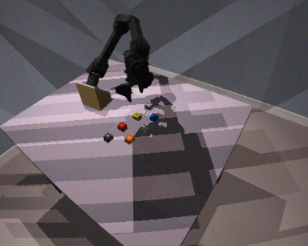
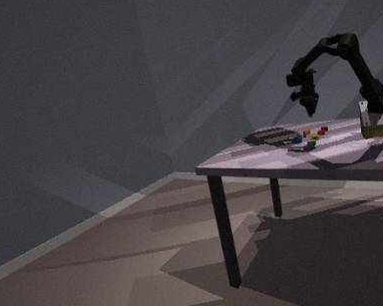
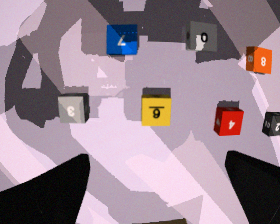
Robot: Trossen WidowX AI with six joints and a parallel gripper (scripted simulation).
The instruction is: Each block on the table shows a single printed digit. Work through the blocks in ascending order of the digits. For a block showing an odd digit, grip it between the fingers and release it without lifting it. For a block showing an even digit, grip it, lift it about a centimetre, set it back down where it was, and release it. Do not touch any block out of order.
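The white block lies 11 cm below my gripper tip, 9 cm ahead of it and 5 cm to the right of it. From my gripper tip the other things lie so: grey block: 11 cm below, 9 cm to the left, 1 cm behind; then yellow block: 11 cm below, 1 cm to the right; then blue block: 11 cm below, 7 cm ahead, 4 cm to the left.
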